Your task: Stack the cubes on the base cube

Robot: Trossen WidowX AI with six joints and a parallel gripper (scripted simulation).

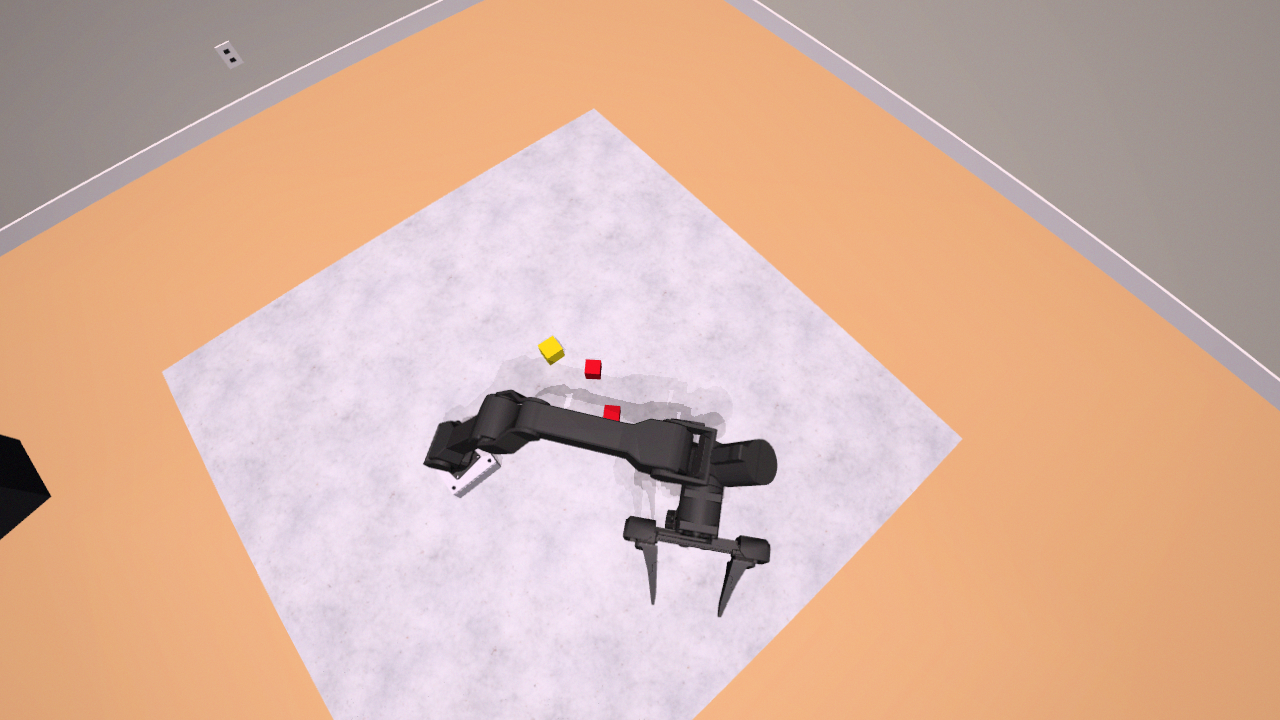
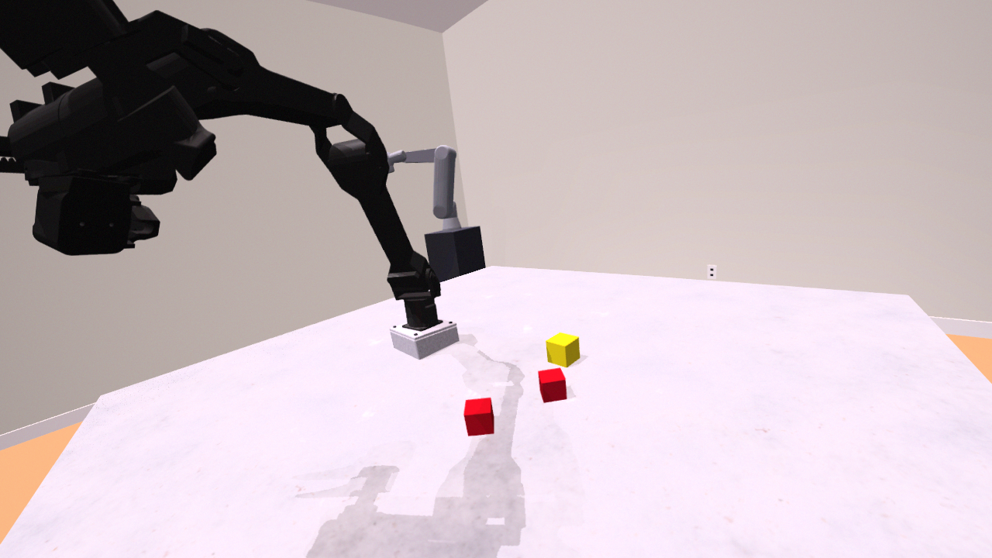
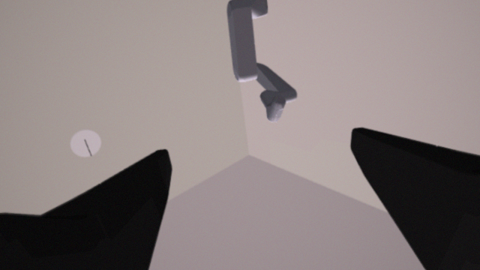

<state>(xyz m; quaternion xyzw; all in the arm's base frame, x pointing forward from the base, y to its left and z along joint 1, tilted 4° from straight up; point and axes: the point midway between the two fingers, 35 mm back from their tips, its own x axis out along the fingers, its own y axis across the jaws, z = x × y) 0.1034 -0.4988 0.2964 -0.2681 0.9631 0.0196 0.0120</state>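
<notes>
Now: the yellow base cube 540 mm to the left of my gripper tip, 350 mm below it and 220 mm ahead of it. Also, from my gripper tip: red cube: 440 mm to the left, 360 mm below, 250 mm ahead.
</notes>
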